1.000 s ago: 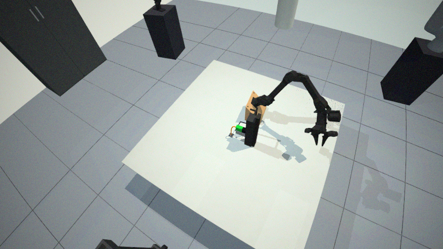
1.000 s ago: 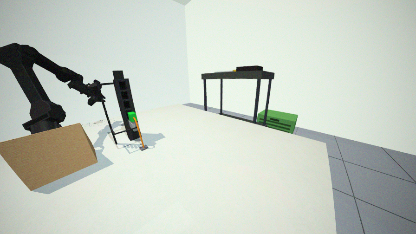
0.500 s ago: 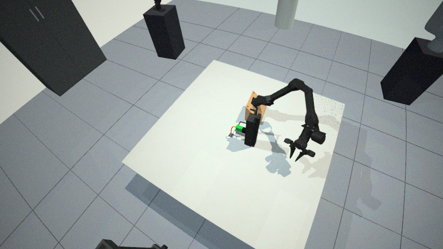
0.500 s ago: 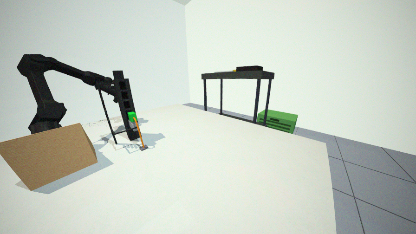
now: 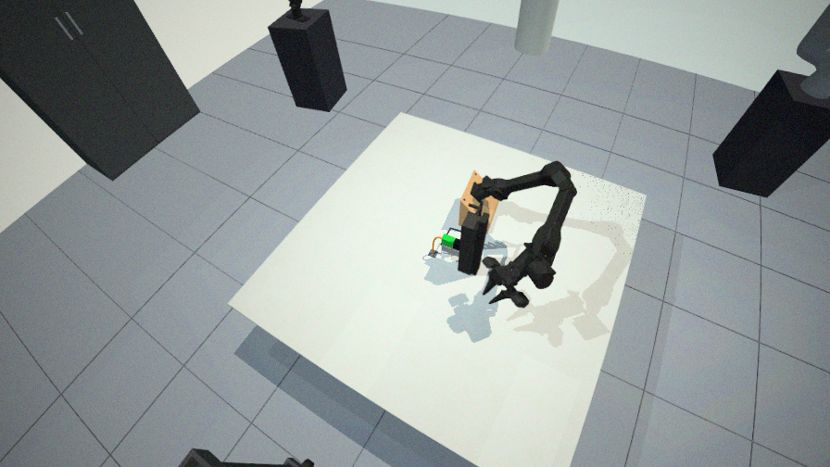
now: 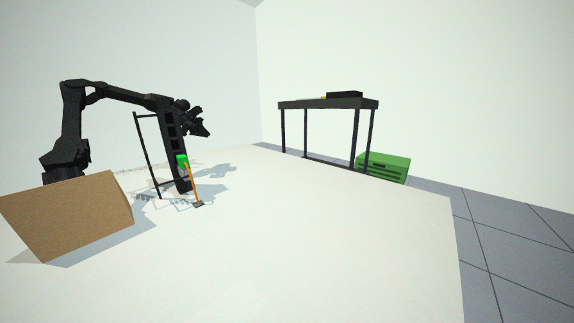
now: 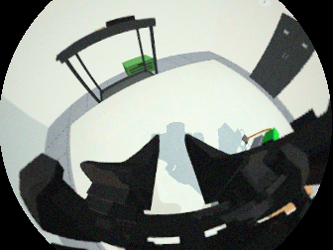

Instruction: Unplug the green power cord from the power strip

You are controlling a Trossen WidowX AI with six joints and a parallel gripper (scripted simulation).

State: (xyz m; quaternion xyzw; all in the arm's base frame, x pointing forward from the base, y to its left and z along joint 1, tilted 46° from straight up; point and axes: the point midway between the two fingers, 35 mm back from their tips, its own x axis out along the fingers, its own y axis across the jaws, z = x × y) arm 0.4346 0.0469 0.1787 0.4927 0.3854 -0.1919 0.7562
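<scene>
Right now my gripper tip is 20 cm past the green plug, 16 cm to the left of it and 3 cm above it. Round my gripper tip: grey piece 25 cm to the right, 20 cm behind, 17 cm below.
</scene>
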